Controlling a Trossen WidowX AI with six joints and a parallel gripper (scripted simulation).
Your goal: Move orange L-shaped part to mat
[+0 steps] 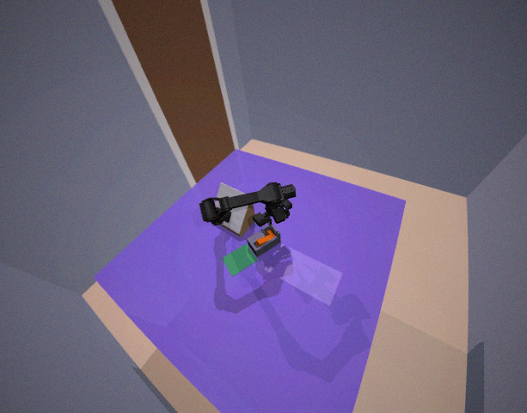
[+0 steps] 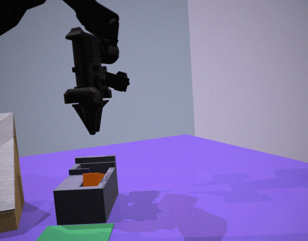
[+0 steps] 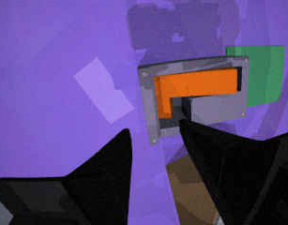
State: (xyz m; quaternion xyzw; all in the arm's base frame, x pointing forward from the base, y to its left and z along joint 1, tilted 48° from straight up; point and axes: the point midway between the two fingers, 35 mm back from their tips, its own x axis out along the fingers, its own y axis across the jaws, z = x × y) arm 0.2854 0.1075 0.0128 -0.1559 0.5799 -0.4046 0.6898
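The orange L-shaped part is 20 mm behind my gripper tip, 40 mm to the right of it and 100 mm below it. The rest, counted from my gripper tip: green mat (90 mm behind, 210 mm to the right, 160 mm below).
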